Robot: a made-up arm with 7 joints. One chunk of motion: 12 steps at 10 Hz.
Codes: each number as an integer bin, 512 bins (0 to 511) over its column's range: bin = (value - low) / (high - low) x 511, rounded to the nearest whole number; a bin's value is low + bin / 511 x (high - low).
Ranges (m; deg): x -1.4..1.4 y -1.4..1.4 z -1.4..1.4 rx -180..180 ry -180..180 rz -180..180
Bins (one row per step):
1: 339 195 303 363 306 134
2: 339 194 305 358 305 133
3: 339 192 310 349 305 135
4: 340 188 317 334 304 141
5: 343 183 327 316 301 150
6: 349 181 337 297 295 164
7: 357 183 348 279 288 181
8: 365 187 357 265 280 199
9: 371 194 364 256 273 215
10: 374 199 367 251 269 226
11: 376 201 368 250 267 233
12: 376 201 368 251 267 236
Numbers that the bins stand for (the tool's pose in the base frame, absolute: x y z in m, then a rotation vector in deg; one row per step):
1: 0.4575 -0.3315 0.2603 75.73 35.58 -85.60
2: 0.4575 -0.3370 0.2712 72.21 34.87 -86.30
3: 0.4575 -0.3479 0.2986 65.87 34.87 -84.89
4: 0.4630 -0.3699 0.3370 55.30 34.17 -80.67
5: 0.4795 -0.3973 0.3918 42.62 32.05 -74.32
6: 0.5123 -0.4082 0.4466 29.24 27.83 -64.46
7: 0.5562 -0.3973 0.5068 16.56 22.90 -52.49
8: 0.6000 -0.3753 0.5562 6.69 17.26 -39.80
9: 0.6329 -0.3370 0.5945 0.35 12.33 -28.53
10: 0.6493 -0.3096 0.6110 -3.17 9.51 -20.78
11: 0.6603 -0.2986 0.6164 -3.87 8.10 -15.85
12: 0.6603 -0.2986 0.6164 -3.17 8.10 -13.74

